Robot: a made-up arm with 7 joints.
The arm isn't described. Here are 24 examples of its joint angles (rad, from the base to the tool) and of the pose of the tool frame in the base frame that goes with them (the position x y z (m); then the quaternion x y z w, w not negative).
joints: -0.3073 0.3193 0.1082 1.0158 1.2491 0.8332 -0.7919
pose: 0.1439 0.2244 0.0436 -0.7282 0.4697 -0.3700 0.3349
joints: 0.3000 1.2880 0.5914 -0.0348 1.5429 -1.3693 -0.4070
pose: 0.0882 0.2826 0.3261 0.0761 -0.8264 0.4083 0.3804
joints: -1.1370 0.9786 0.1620 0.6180 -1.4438 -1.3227 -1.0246
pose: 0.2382 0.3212 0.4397 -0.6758 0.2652 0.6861 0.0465
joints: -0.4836 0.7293 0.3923 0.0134 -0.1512 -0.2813 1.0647
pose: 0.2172 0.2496 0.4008 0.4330 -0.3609 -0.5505 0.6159
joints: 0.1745 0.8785 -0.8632 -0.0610 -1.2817 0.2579 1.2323
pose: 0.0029 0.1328 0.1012 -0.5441 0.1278 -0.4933 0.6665
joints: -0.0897 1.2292 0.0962 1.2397 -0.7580 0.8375 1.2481
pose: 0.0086 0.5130 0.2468 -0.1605 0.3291 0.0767 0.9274
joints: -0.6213 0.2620 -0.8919 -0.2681 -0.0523 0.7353 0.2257
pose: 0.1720 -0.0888 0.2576 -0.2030 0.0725 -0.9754 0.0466
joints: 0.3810 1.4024 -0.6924 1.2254 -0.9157 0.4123 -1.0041
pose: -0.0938 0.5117 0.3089 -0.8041 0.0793 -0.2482 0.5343
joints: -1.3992 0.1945 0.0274 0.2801 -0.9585 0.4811 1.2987
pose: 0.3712 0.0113 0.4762 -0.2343 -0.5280 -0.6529 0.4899
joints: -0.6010 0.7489 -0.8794 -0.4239 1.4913 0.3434 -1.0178
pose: 0.1422 -0.0005 0.2636 -0.0984 -0.7489 0.6553 0.0112
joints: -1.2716 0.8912 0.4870 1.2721 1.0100 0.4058 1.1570
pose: 0.3557 0.3822 0.3836 0.2749 0.2504 -0.2900 0.8818
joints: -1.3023 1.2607 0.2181 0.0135 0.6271 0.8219 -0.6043
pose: 0.1912 0.2522 0.6139 0.1768 0.1114 -0.7358 0.6441
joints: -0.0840 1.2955 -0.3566 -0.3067 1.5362 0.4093 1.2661
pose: 0.1620 0.1623 0.2717 0.8189 0.3485 -0.4508 0.0689
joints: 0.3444 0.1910 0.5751 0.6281 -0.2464 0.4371 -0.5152
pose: -0.0819 0.2624 0.0773 -0.6654 -0.2864 -0.4397 0.5309
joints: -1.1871 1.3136 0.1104 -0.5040 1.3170 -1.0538 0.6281
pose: 0.1669 0.1088 0.4614 -0.8539 -0.4342 0.2207 0.1833
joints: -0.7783 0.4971 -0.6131 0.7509 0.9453 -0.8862 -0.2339
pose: 0.2477 0.0417 0.1616 -0.0772 -0.4376 0.8332 0.3292
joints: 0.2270 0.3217 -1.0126 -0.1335 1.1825 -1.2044 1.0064
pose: -0.0827 -0.0497 0.2550 -0.1407 0.4428 0.8621 0.2020
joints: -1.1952 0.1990 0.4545 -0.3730 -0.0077 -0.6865 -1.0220
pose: 0.1549 0.1211 0.4750 -0.6511 -0.0323 0.7459 0.1368
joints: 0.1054 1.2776 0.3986 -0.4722 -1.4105 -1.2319 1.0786
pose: 0.0971 0.2645 0.4564 0.2604 -0.7773 -0.4908 0.2950
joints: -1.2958 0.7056 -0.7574 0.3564 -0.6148 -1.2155 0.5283
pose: 0.2906 0.0677 0.4158 -0.3672 0.5118 0.7692 0.1075
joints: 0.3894 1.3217 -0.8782 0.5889 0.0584 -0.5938 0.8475
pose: -0.0676 0.3178 0.1713 -0.2265 0.4332 -0.8407 0.2330
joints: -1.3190 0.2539 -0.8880 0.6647 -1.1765 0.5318 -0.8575
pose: 0.3596 -0.0811 0.2706 0.5775 0.0933 0.7173 0.3784
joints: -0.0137 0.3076 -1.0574 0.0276 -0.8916 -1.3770 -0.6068
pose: 0.0356 0.0209 0.1935 0.0478 0.6106 0.7574 0.2261
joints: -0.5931 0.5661 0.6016 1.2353 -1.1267 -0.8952 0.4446
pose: 0.1512 0.3586 0.1598 0.1968 -0.5704 -0.2380 0.7611
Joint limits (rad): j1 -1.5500..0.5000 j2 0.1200..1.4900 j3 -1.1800..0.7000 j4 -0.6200..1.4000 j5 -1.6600..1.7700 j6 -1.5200..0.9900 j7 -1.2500..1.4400
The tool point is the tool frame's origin. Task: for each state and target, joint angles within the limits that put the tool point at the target. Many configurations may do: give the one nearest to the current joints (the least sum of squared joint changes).
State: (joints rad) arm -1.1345 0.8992 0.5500 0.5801 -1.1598 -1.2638 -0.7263
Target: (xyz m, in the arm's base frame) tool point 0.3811 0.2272 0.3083
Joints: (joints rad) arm -1.3432 0.4129 0.4898 1.1956 -1.3014 -0.6470 -0.6525
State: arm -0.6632 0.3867 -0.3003 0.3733 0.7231 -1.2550 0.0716
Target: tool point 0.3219 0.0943 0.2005
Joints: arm -0.8872 0.4877 -0.2855 1.0012 0.7919 -0.7910 0.0968
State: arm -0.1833 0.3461 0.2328 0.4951 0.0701 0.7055 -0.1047
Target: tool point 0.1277 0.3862 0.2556
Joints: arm -0.0358 0.7392 0.6102 0.3131 0.1164 0.6840 -0.1063
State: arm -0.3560 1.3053 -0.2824 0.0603 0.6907 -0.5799 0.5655
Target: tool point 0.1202 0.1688 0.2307
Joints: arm -0.1252 1.2450 -0.4651 -0.0467 0.7289 -0.6602 0.5610
